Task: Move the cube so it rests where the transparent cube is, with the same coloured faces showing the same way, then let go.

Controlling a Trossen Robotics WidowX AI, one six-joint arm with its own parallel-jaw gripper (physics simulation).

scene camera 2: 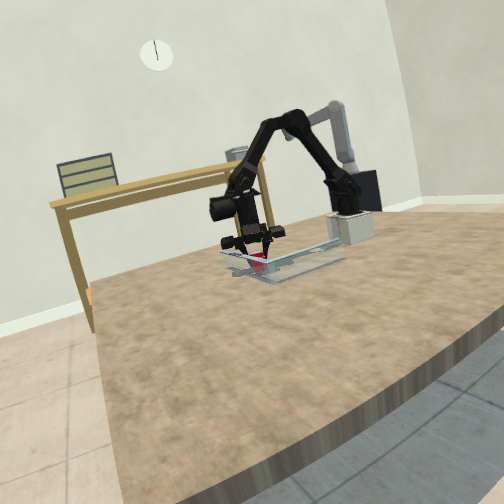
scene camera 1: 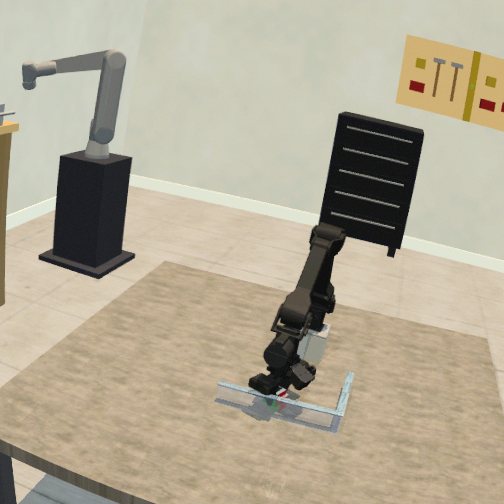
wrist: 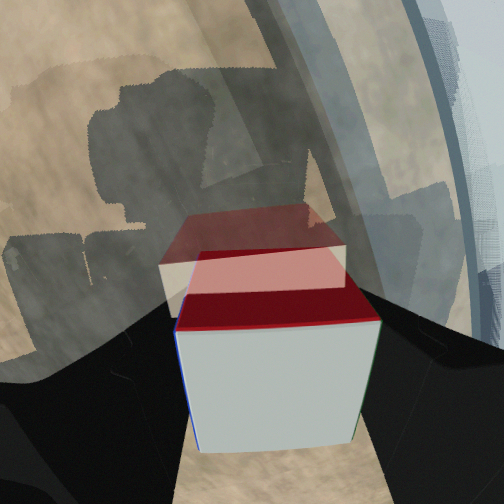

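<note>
The cube [wrist: 275,370] has a red top and a pale grey face toward the wrist camera. It sits between my gripper's dark fingers [wrist: 275,420], which press on its sides. The transparent cube [wrist: 255,255], also red on top, overlaps the far part of the cube and is slightly turned against it. In scene camera 1 the gripper [scene camera 1: 277,392] is down at the table over a glimpse of red and green cube [scene camera 1: 281,400]. In scene camera 2 the gripper [scene camera 2: 255,248] hangs over the red cube [scene camera 2: 258,262].
A pale translucent L-shaped frame [scene camera 1: 335,405] lies on the table around the cube; it also shows in scene camera 2 [scene camera 2: 300,255]. A second grey arm on a black pedestal [scene camera 1: 90,210] and a black slatted rack [scene camera 1: 375,185] stand beyond the table.
</note>
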